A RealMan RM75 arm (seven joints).
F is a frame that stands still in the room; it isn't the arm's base.
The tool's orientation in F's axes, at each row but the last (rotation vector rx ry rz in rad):
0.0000, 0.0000, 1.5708
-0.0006, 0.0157, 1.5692
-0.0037, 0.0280, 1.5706
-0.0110, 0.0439, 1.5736
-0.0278, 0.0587, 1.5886
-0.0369, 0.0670, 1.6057
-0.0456, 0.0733, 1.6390
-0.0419, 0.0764, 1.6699
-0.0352, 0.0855, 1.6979
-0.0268, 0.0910, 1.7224
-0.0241, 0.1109, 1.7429
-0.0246, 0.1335, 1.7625
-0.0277, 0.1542, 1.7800
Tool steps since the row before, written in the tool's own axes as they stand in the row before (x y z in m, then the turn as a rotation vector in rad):
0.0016, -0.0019, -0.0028, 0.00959, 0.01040, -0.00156
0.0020, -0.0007, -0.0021, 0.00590, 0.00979, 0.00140
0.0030, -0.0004, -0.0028, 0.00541, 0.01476, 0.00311
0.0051, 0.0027, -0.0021, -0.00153, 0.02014, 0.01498
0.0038, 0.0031, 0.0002, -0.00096, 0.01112, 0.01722
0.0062, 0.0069, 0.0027, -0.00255, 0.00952, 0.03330
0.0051, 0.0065, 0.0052, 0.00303, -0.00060, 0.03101
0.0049, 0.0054, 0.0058, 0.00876, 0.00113, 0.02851
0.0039, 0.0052, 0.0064, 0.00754, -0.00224, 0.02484
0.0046, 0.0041, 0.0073, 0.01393, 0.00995, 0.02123
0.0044, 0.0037, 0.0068, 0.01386, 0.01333, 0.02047
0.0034, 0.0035, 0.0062, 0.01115, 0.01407, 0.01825
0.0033, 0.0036, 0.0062, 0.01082, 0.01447, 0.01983
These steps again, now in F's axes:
0.0019, 0.0016, -0.0028, -0.01040, 0.00959, -0.00156
0.0007, 0.0020, -0.0021, -0.00977, 0.00593, 0.00143
0.0004, 0.0029, -0.0029, -0.01471, 0.00548, 0.00323
-0.0028, 0.0050, -0.0022, -0.01982, -0.00106, 0.01544
-0.0032, 0.0037, 0.0001, -0.01077, -0.00021, 0.01747
-0.0071, 0.0061, 0.0024, -0.00882, -0.00067, 0.03358
-0.0068, 0.0050, 0.0049, 0.00085, 0.00540, 0.03068
-0.0058, 0.0048, 0.0056, -0.00149, 0.01072, 0.02781
-0.0055, 0.0037, 0.0063, 0.00191, 0.00966, 0.02412
-0.0045, 0.0045, 0.0071, -0.01124, 0.01385, 0.02063
-0.0041, 0.0043, 0.0066, -0.01458, 0.01314, 0.02009
-0.0037, 0.0033, 0.0061, -0.01491, 0.01012, 0.01819
-0.0038, 0.0032, 0.0061, -0.01512, 0.00991, 0.01982

